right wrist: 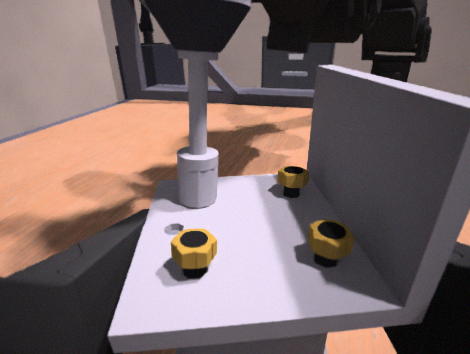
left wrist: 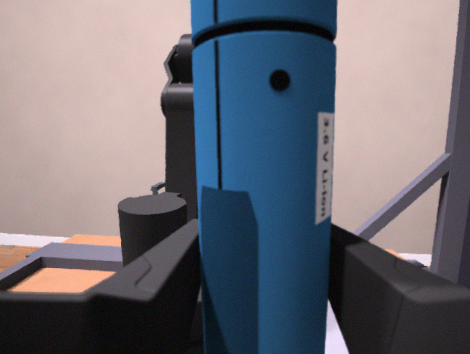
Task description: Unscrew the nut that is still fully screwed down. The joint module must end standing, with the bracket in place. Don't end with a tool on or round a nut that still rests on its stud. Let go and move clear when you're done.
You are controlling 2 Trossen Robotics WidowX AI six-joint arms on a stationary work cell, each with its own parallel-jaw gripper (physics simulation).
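Frame: origin at the left arm's base, x right, y ahead, z up, level; millimetres.
Seen in the pictures: left gripper, fingertip midpoint: (left wrist: 259,231); right gripper, fingertip midpoint: (right wrist: 246,217).
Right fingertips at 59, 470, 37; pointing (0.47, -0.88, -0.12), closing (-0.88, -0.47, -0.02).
Observation:
Pixels of each thing's top centre, then the offset from my right fingertips to it, as dx, dy, dz. "spot": a spot on its surface instead. Level surfaces: height alone.
- blue powered screwdriver, surface spot: (left wrist: 280,150) spot: +11, -21, +174
- joint module, middle of its top: (right wrist: 252,202) -8, +15, +17
- grey-rimmed tray, its level: dz -37
My left gripper (left wrist: 259,231) is shut on the blue powered screwdriver (left wrist: 280,150), which is upright. In the right wrist view its grey shaft (right wrist: 198,105) ends in a socket (right wrist: 198,182) over the far-left corner of the bracket's plate, down at plate level. Any nut inside the socket is hidden. Three yellow nuts, near left (right wrist: 194,250), near right (right wrist: 330,240) and far right (right wrist: 293,177), sit raised, with black showing beneath them. The pale L-shaped bracket (right wrist: 240,300) lies on the joint module (right wrist: 250,345), mostly hidden beneath it. My right gripper (right wrist: 246,217) is shut on the joint module, one finger at each side.
The bracket's upright wall (right wrist: 385,175) rises along the right side. Dark arm parts (right wrist: 315,22) hang above and behind the plate. A dark cylinder (left wrist: 152,230) stands beside a grey-rimmed tray (left wrist: 82,250) at left. A grey frame post (left wrist: 452,125) stands at right. A dark cabinet (right wrist: 295,62) is farther back.

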